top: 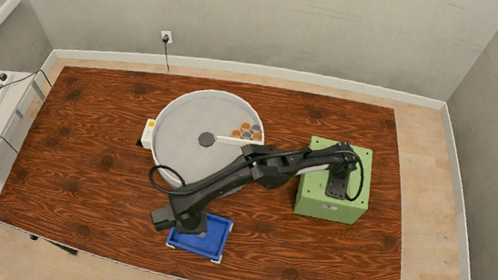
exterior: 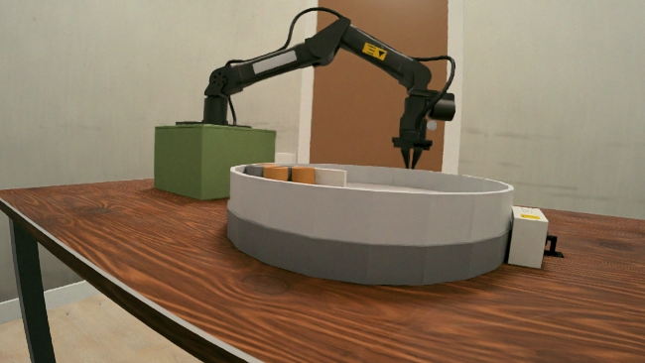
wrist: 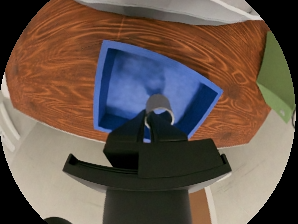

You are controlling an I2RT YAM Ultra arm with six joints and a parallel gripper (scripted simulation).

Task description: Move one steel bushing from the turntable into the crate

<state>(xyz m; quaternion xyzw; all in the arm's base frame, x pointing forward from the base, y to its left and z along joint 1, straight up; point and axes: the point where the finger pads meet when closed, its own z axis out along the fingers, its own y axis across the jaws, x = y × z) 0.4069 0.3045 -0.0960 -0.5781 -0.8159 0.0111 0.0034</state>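
My hand is 10 mm past the blue crate and 40 mm above it. Round my hand: round grey turntable 80 mm ahead, 340 mm to the right, 10 mm below.
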